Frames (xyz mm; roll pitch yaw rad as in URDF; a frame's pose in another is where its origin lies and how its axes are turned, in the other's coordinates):
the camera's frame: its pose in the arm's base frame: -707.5 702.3 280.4 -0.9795 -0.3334 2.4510
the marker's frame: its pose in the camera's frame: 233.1 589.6 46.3 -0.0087 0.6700 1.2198
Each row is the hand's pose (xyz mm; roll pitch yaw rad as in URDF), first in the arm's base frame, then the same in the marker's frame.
Working: the arm's base frame: its pose in the marker's frame: -812.5 988.4 -555.5 -1.5381 0.9022 2.2119

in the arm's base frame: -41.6 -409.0 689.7 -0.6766 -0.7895 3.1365
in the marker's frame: -1541.2 834.7 -255.5 1.6085 -0.6001 -1.9650
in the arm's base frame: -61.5 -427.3 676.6 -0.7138 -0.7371 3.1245
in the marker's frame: -1531.3 844.2 -228.8 1.5307 -0.6270 -1.9089
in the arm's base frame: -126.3 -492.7 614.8 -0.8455 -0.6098 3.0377
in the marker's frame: -1485.8 890.1 -138.7 1.2390 -0.6419 -1.7308
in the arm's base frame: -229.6 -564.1 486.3 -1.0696 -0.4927 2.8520
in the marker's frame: -1374.2 959.2 -16.0 0.8025 -0.5425 -1.5260
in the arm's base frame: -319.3 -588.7 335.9 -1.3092 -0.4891 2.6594
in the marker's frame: -1229.1 1017.4 66.6 0.4497 -0.3786 -1.4762
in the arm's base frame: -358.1 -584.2 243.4 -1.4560 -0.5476 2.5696
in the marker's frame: -1137.2 1048.6 92.4 0.2738 -0.2917 -1.5229
